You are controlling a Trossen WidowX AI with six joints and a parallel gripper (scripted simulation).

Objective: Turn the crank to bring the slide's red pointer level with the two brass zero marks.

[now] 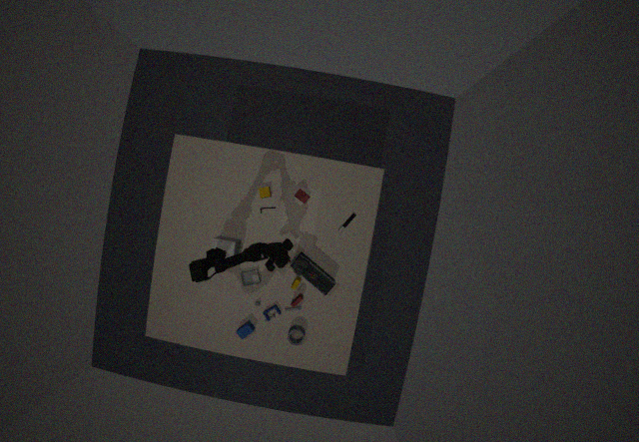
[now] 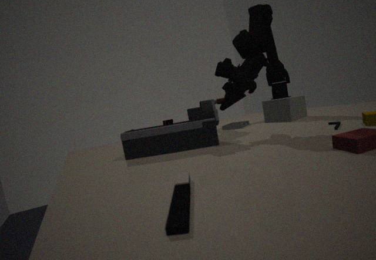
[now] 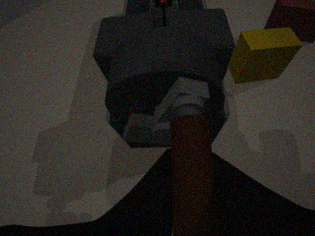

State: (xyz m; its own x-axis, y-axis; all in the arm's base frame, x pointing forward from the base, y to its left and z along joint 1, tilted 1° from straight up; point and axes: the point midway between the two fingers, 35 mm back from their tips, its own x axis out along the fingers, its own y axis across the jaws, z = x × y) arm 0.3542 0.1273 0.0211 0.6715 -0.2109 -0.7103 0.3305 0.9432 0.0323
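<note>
The brown crank handle lies 30 mm above my gripper tip and 20 mm behind it. The rest, counted from my gripper tip: red pointer: 150 mm ahead, 40 mm to the right, 10 mm below; grey plate: 210 mm to the right, 180 mm behind, 90 mm below; blue piece: 530 mm to the right, 100 mm behind, 70 mm below.
</note>
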